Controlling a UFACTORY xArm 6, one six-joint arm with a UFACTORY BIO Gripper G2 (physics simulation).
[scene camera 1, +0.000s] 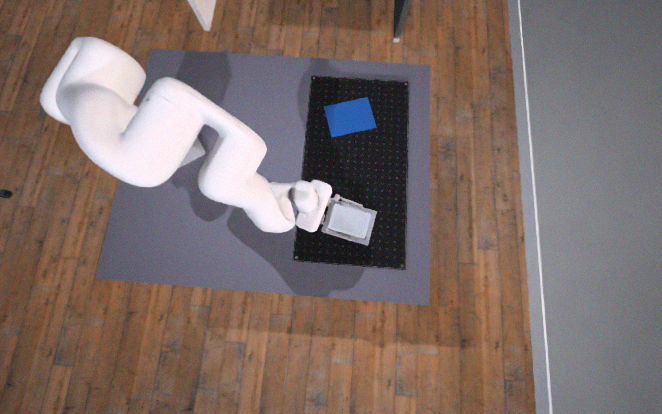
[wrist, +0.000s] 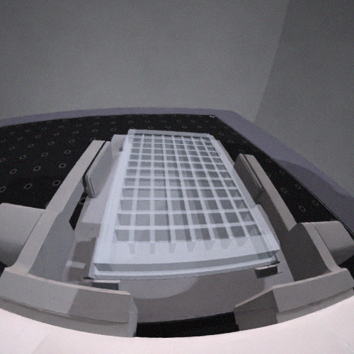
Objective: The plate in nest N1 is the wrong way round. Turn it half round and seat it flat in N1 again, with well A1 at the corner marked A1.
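The pale, translucent well plate (scene camera 1: 350, 221) (wrist: 175, 200) lies in the grey nest (scene camera 1: 371, 228) (wrist: 190, 298), its long sides running away from the gripper in the wrist view. Near its front edge are two small grey blocks of the nest. My gripper (scene camera 1: 351, 218) (wrist: 174, 173) is partly open, with one finger along each long side of the plate. In the wrist view a gap shows between the left pad and the plate; the right pad looks closer to it. Nothing is held. The A1 mark does not show in either view, and well A1 cannot be made out.
A blue rectangle (scene camera 1: 350, 117) lies on the black perforated board (scene camera 1: 357, 167) (wrist: 37, 150), towards the top of the scene view. The board rests on a grey-violet mat (scene camera 1: 200, 255). The white arm (scene camera 1: 175, 120) reaches in from the upper left. Wooden floor surrounds the mat.
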